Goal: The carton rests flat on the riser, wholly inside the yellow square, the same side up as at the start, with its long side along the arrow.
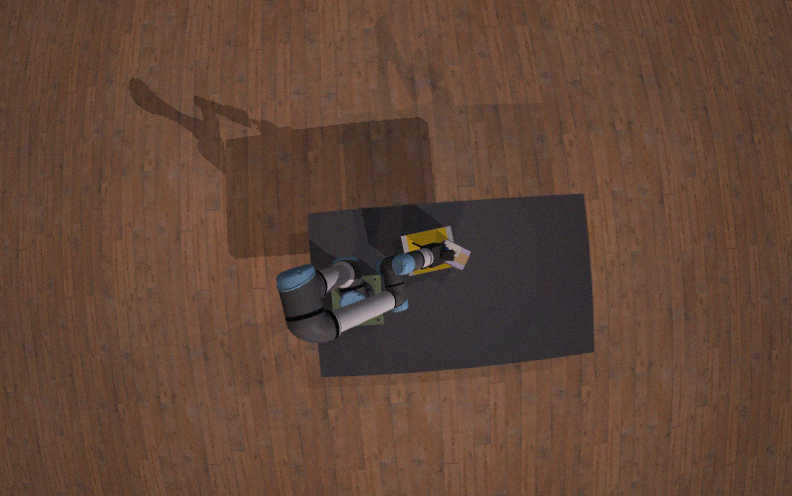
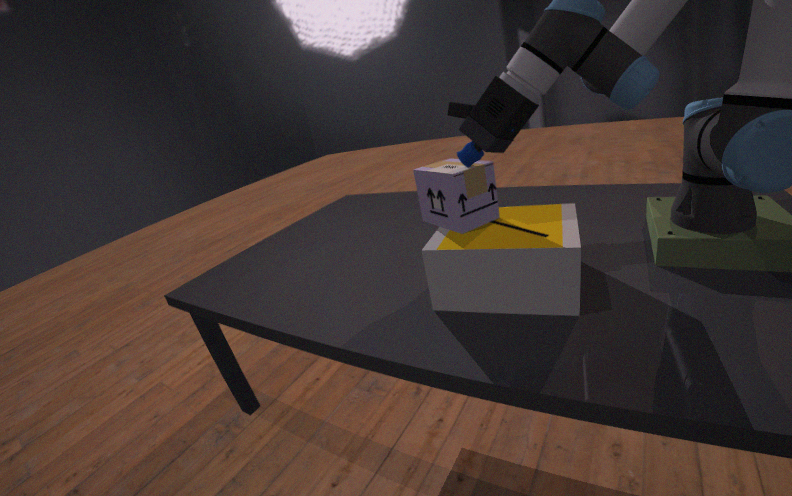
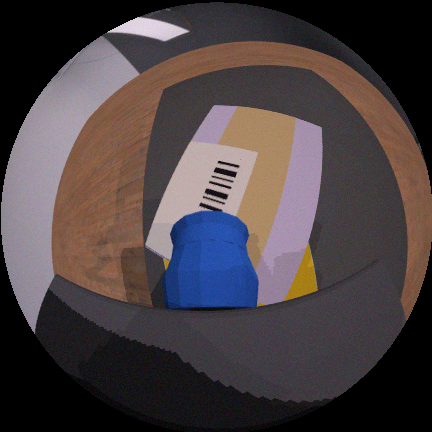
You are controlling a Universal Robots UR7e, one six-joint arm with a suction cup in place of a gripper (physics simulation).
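The lilac carton (image 1: 462, 259) (image 2: 441, 195) (image 3: 306, 155) stands upright, its printed arrows up and its barcode label and tan tape on top. It sits over a corner of the white riser (image 2: 502, 281), partly on the yellow square (image 1: 422, 237) (image 2: 543, 216) (image 3: 304, 282) and partly overhanging the edge. It is turned relative to the riser's edges. The black arrow line (image 2: 520, 228) shows beside it; part of the line is hidden. My blue suction cup (image 1: 447, 248) (image 2: 469, 163) (image 3: 210, 216) touches the carton's top near one edge, tilted, and is shut on the carton.
The dark table (image 1: 514, 303) (image 2: 303, 274) bears the riser and the arm's green base plate (image 1: 376, 315) (image 2: 695, 251). The arm reaches over the riser from the base side. The table's edges and the wooden floor lie around.
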